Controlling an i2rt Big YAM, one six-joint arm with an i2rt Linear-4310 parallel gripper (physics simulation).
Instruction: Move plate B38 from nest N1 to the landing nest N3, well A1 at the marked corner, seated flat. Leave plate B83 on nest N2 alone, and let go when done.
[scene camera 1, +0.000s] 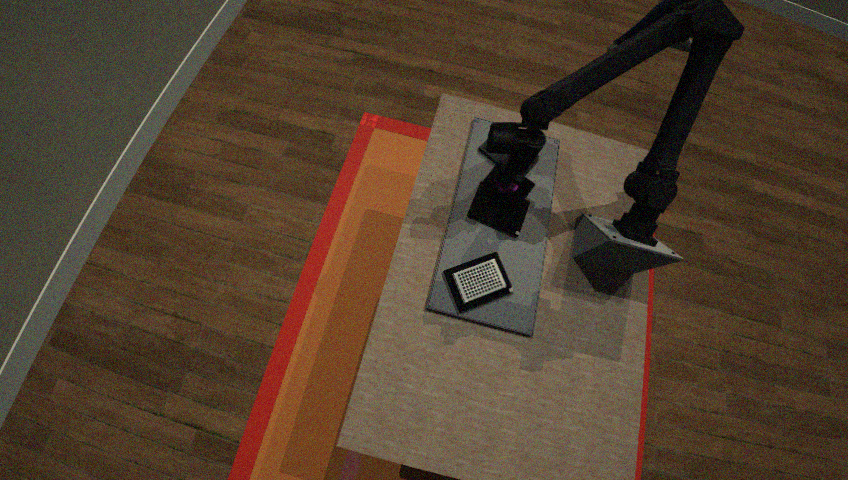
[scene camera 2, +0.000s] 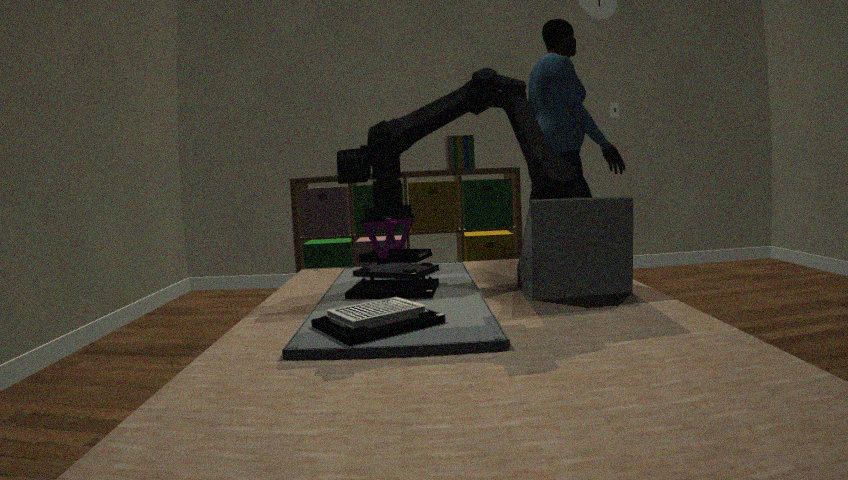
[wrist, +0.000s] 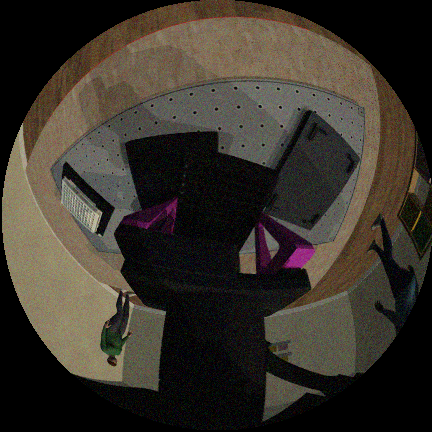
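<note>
My gripper (scene camera 1: 507, 187) (scene camera 2: 385, 254) (wrist: 218, 207) is shut on a dark plate (scene camera 1: 496, 190) (scene camera 2: 413, 254) (wrist: 225, 195), its magenta fingers on opposite sides. The plate hangs roughly level above the base board, partly overlapping the middle dark nest (scene camera 1: 499, 223) (scene camera 2: 392, 290) (wrist: 155, 155) in scene camera 1 and the wrist view. A gap shows beneath the plate. A far nest (scene camera 2: 404, 270) (wrist: 315, 170) shows an empty top with corner brackets. A white well plate (scene camera 1: 479, 280) (scene camera 2: 374, 310) (wrist: 80, 207) sits on the near nest (scene camera 1: 462, 304) (scene camera 2: 386, 333). Labels and the A1 mark are unreadable.
The nests stand along a grey perforated base board (scene camera 1: 526, 297) (scene camera 2: 470, 333) (wrist: 240, 97) on the wooden table (scene camera 1: 505, 404) (scene camera 2: 416, 416). The arm's grey angled base block (scene camera 1: 601, 255) (scene camera 2: 580, 249) stands beside the board. A person (scene camera 2: 559, 101) shows behind the arm.
</note>
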